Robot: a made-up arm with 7 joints.
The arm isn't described. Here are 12 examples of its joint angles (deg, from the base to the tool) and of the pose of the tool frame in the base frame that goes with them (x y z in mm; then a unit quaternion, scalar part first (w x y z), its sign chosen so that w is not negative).
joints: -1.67 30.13 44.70 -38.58 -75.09 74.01 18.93
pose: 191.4 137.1 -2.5 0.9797 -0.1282 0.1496 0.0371
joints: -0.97 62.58 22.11 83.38 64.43 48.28 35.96
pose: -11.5 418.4 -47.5 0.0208 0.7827 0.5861 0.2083
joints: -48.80 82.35 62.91 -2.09 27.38 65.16 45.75
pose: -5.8 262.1 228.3 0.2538 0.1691 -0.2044 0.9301
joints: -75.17 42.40 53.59 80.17 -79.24 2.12 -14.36
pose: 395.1 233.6 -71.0 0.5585 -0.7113 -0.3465 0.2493
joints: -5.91 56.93 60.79 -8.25 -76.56 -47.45 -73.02
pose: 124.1 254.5 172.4 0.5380 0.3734 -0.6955 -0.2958
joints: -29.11 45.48 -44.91 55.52 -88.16 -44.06 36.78
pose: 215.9 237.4 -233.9 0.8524 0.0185 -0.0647 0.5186
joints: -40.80 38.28 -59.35 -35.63 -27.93 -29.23 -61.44
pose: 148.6 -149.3 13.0 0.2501 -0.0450 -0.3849 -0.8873
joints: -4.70 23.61 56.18 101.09 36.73 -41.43 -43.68
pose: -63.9 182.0 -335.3 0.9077 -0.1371 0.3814 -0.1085
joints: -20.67 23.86 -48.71 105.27 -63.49 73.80 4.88
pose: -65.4 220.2 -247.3 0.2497 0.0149 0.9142 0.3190
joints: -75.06 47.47 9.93 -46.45 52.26 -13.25 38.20
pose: 29.8 9.0 218.8 0.0239 0.2982 -0.9011 0.3139
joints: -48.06 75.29 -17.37 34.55 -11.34 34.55 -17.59
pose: 308.5 324.1 38.0 0.8716 0.4143 0.2343 0.1174
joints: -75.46 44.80 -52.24 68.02 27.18 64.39 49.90
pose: 362.6 209.1 22.7 0.2634 0.8516 0.0985 0.4423
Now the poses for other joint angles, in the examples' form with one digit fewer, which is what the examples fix.
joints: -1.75 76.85 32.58 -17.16 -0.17 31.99 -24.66
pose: 245 210 129 0.815 0.578 0.032 -0.015
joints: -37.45 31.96 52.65 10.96 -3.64 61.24 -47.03
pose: 229 295 -50 0.972 -0.226 0.060 0.023
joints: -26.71 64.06 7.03 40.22 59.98 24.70 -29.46
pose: 259 347 17 0.559 0.682 0.464 0.087
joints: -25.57 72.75 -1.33 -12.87 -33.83 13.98 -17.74
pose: 316 137 45 0.906 0.311 -0.109 -0.267
